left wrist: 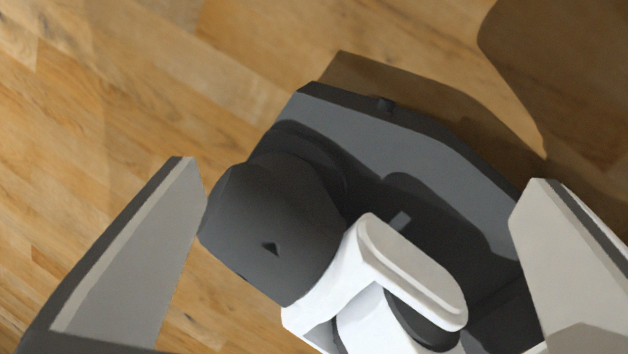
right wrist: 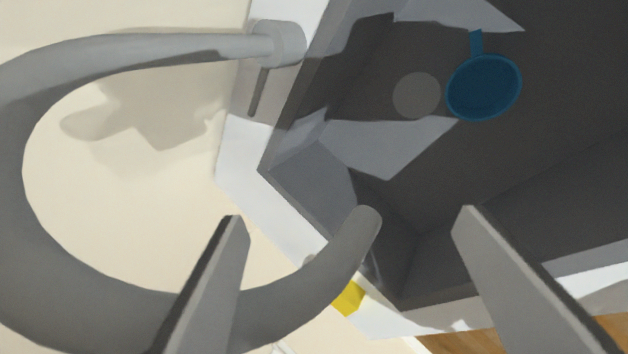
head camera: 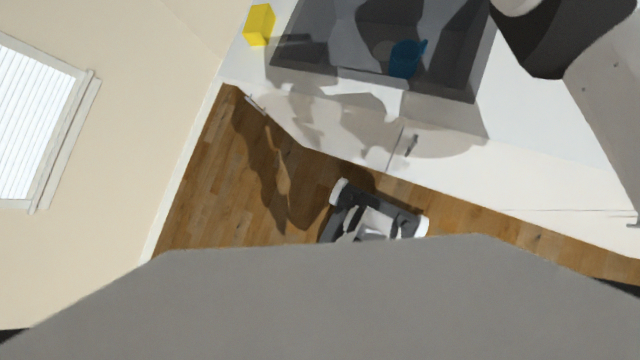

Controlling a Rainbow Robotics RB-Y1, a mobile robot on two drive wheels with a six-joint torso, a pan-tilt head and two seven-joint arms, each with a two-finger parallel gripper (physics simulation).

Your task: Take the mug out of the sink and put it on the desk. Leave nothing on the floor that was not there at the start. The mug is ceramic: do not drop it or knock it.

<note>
In view: the left gripper [left wrist: 358, 190], the right gripper [right wrist: 348, 223] and a blue mug [head camera: 405, 54].
The blue mug also shows in the right wrist view [right wrist: 486, 85]. The left wrist view misses the blue mug: it is out of frame.
</note>
